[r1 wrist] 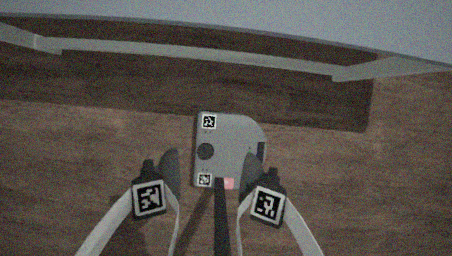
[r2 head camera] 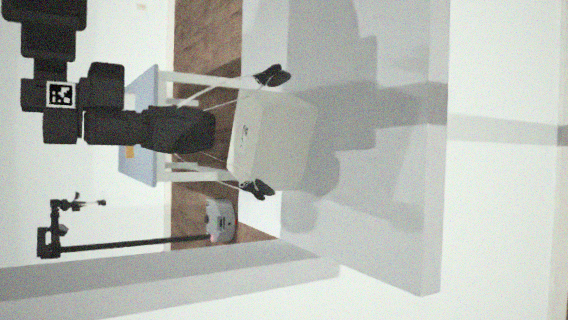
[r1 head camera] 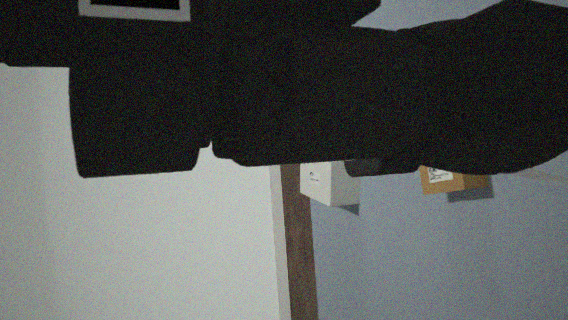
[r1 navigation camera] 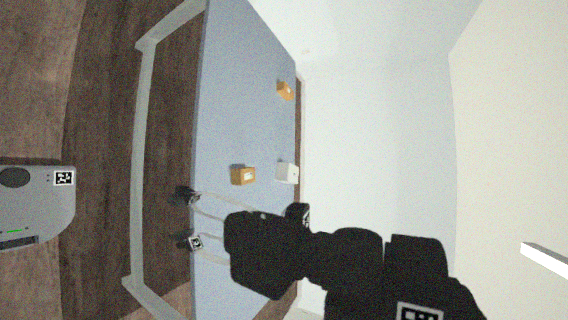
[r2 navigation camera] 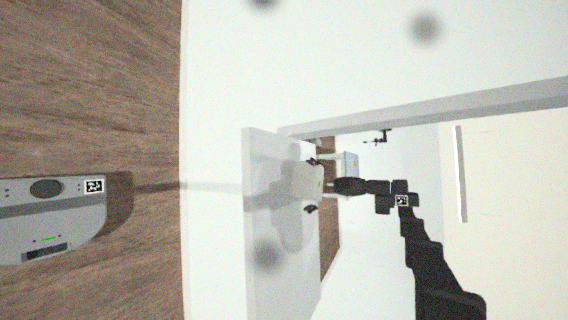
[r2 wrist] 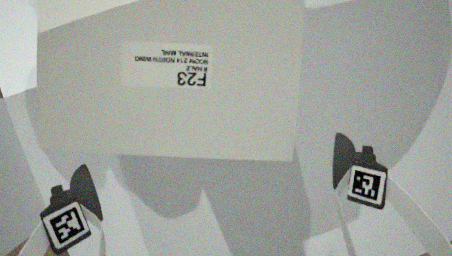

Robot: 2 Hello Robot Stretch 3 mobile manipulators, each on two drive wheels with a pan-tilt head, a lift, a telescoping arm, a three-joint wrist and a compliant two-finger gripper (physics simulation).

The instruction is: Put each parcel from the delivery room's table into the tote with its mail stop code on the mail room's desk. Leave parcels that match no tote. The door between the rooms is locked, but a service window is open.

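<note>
A large white parcel marked F23 (r2 head camera: 287,145) (r2 navigation camera: 305,182) (r2 wrist: 170,120) rests on the pale sill of the service window (r2 head camera: 395,200) (r2 navigation camera: 285,280). The r2 gripper (r2 head camera: 265,132) (r2 navigation camera: 312,185) (r2 wrist: 215,172) is open wide, one finger beyond each side of the parcel, with gaps showing in the r2 wrist view. The r1 gripper (r1 navigation camera: 189,219) (r1 wrist: 210,172) is open and empty near the front edge of the blue table (r1 navigation camera: 225,110) (r1 wrist: 300,20). On that table are a brown parcel (r1 navigation camera: 242,175) (r1 head camera: 442,184), a smaller white parcel (r1 navigation camera: 287,173) (r1 head camera: 317,185) and another brown parcel (r1 navigation camera: 285,90). Their codes are unreadable. No tote shows.
The window's side frame (r2 head camera: 200,275) (r2 navigation camera: 425,112) stands beside the sill. Through the opening, r1's base (r2 head camera: 220,220) and thin mast (r2 head camera: 135,245) stand beside the blue table (r2 head camera: 150,100). Pale legs and a rail (r1 navigation camera: 139,165) run under the table. r2's base (r2 navigation camera: 60,220) is on the wooden floor.
</note>
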